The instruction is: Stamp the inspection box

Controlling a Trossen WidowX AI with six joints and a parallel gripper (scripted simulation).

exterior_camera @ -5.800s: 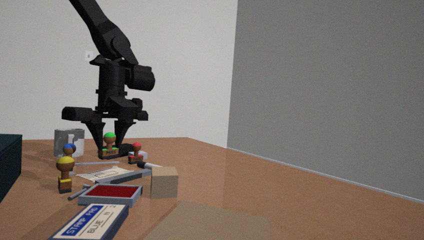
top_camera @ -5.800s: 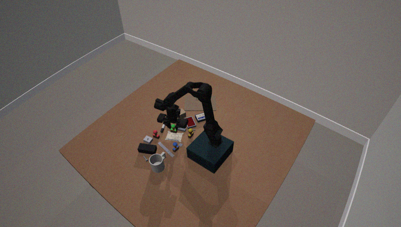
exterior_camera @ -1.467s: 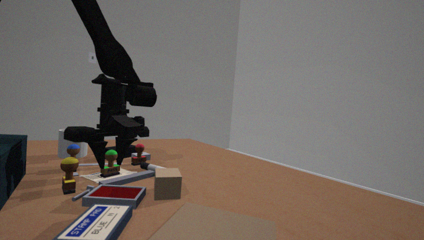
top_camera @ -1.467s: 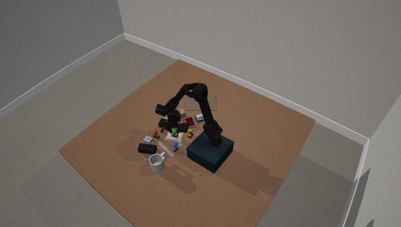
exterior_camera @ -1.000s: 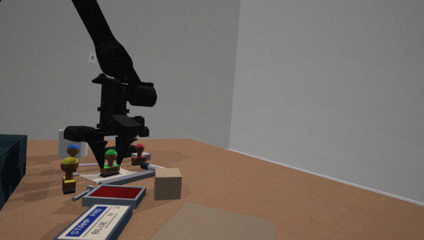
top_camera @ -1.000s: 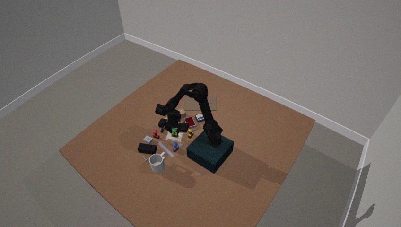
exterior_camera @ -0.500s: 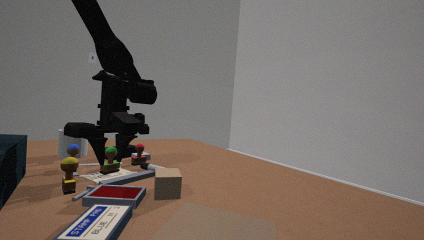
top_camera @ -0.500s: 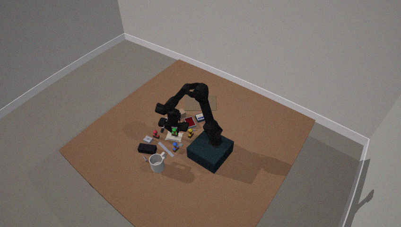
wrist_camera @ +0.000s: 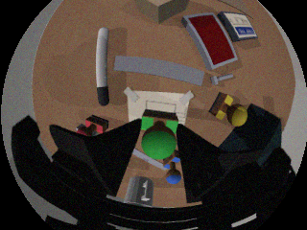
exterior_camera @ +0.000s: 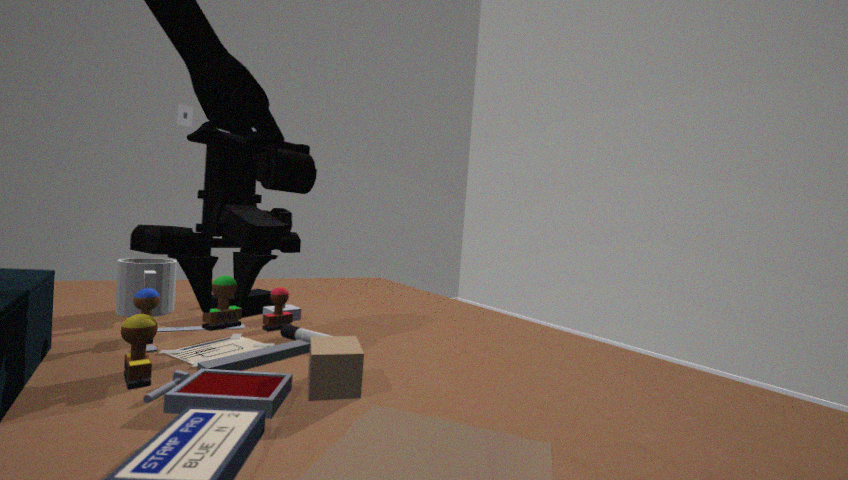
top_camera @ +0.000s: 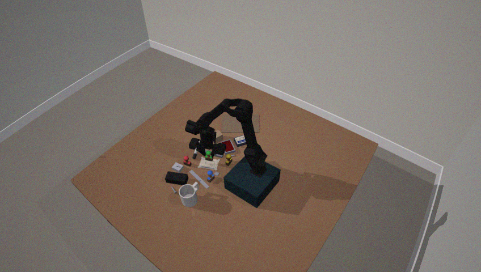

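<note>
The card lies 10 mm to the left of my gripper tip and 50 mm below it. Also, from my gripper tip: green-knobbed stamp right at my gripper tip; then grey bar 40 mm ahead, 50 mm to the right, 50 mm below; then yellow-knobbed stamp 80 mm behind, 70 mm to the right, 30 mm below.
</note>
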